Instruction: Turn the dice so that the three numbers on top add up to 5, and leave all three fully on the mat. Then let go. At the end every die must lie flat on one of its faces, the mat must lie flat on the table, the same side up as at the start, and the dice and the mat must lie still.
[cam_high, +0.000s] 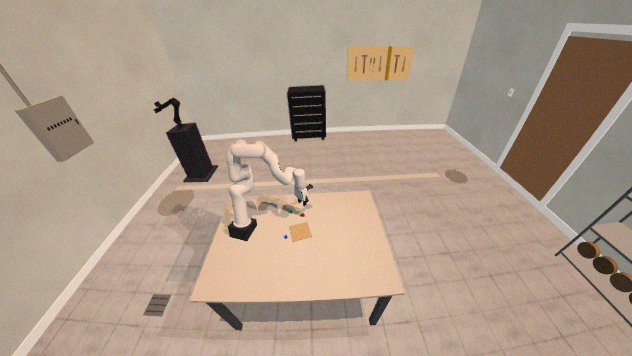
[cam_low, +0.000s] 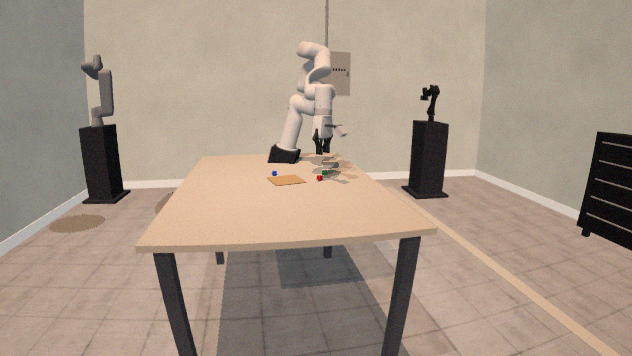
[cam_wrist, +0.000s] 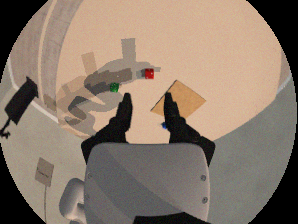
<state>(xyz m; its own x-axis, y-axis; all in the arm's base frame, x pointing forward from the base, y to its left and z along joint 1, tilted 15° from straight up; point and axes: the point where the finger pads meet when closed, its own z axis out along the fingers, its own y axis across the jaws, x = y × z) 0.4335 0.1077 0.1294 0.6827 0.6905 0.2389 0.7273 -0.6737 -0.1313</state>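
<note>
My hand is 1 cm past the red die, 1 cm to the left of it and 13 cm above it. Also, from my hand: green die 10 cm behind, 3 cm to the left, 13 cm below; then blue die 11 cm behind, 21 cm to the right, 13 cm below; then brown mat 2 cm behind, 16 cm to the right, 14 cm below.
</note>
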